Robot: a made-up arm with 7 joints.
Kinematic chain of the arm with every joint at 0, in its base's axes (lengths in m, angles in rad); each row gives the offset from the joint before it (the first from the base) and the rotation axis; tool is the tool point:
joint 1: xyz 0 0.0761 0 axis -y
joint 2: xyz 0 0.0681 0 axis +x
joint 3: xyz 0 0 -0.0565 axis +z
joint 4: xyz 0 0 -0.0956 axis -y
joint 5: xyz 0 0 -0.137 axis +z
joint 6: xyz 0 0 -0.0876 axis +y
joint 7: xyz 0 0 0 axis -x
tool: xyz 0 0 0
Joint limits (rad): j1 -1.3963..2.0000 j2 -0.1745..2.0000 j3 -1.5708..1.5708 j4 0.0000..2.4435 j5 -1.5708..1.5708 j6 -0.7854..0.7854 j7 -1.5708..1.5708
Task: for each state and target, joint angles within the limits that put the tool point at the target. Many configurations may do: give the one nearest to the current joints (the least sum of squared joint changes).
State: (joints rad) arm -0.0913 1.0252 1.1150 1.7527 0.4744 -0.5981 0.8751
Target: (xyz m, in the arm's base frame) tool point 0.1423 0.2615 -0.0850
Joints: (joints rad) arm -0.7041 0.6187 0.5982 2.0640 0.4744 -0.5981 0.8751
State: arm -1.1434 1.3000 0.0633 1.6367 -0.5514 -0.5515 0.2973
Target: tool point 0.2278 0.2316 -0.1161
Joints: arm -1.1989 2.0000 0.5544 1.5791 -0.5514 -0.5515 0.2973
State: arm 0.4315 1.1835 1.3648 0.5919 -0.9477 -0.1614 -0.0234
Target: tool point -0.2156 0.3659 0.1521
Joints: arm 0.9564 1.9321 1.5708 0.8481 -0.9477 -0.1614 -0.0234
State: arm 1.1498 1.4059 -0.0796 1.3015 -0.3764 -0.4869 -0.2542
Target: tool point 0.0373 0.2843 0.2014
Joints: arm 1.1822 1.1697 0.4350 1.7473 -0.3764 -0.4869 -0.2542
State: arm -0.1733 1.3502 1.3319 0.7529 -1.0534 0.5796 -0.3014
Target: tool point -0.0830 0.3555 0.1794
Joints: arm 0.4333 1.4477 1.5708 1.4218 -1.0534 0.5796 -0.3014
